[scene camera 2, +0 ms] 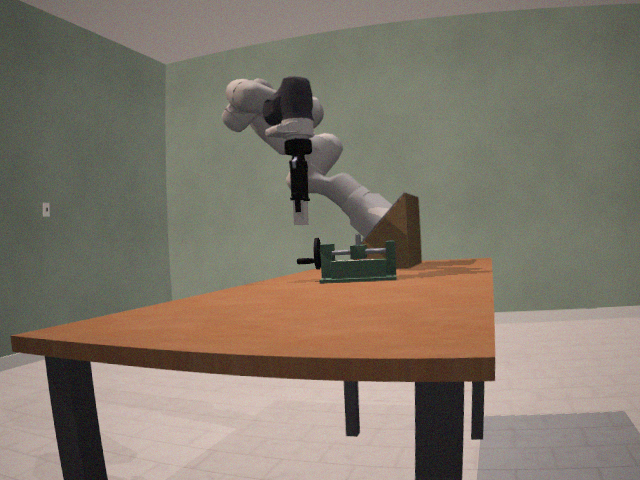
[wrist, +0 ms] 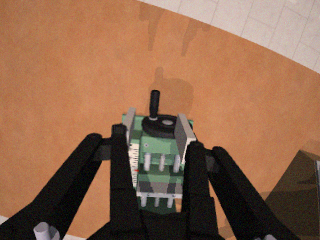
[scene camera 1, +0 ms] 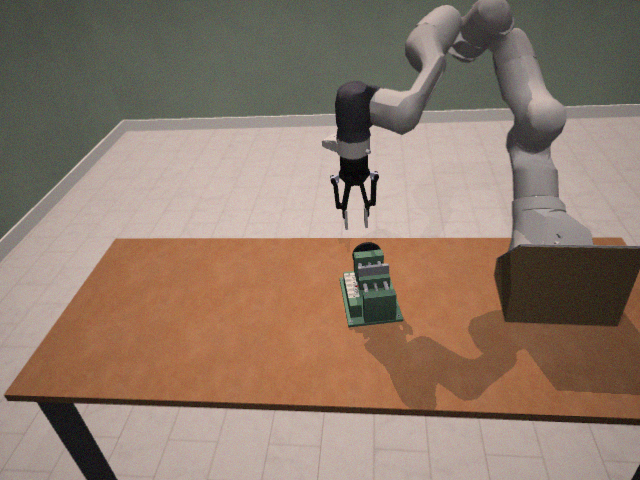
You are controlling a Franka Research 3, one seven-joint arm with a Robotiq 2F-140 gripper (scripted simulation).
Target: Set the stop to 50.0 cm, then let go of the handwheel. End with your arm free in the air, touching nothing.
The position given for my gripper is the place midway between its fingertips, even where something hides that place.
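A black handwheel (wrist: 161, 125) is there for me to see. As for my gripper (scene camera 1: 356, 226), it is visible too; scene camera 2 also shows me the gripper (scene camera 2: 301, 225), and in the wrist view I find my gripper (wrist: 155, 120) once more.
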